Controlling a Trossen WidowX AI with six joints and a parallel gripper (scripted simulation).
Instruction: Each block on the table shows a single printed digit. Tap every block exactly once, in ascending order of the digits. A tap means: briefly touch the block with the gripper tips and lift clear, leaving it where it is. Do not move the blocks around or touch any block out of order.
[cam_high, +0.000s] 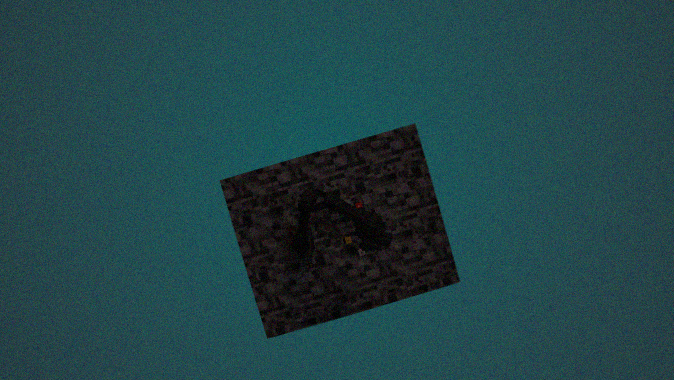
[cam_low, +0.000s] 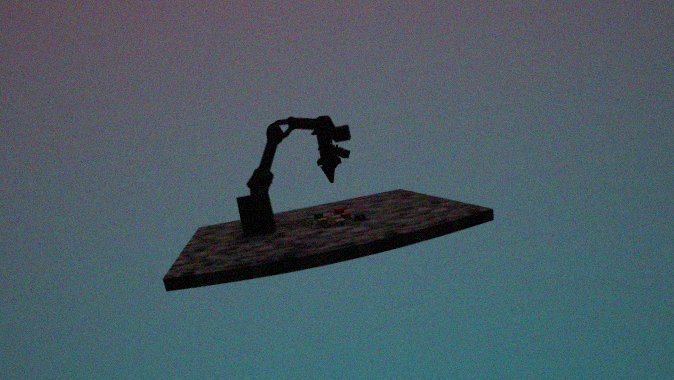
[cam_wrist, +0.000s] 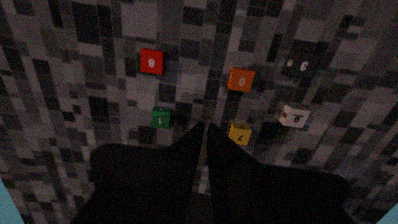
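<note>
The black block lies 140 mm to the right of my gripper tip, 130 mm below it and 60 mm ahead of it. The rest, counted from my gripper tip: red block: 130 mm below, 80 mm to the left, 30 mm ahead; green block: 130 mm below, 70 mm to the left, 70 mm behind; orange block: 130 mm below, 50 mm to the right, 20 mm ahead.
</note>
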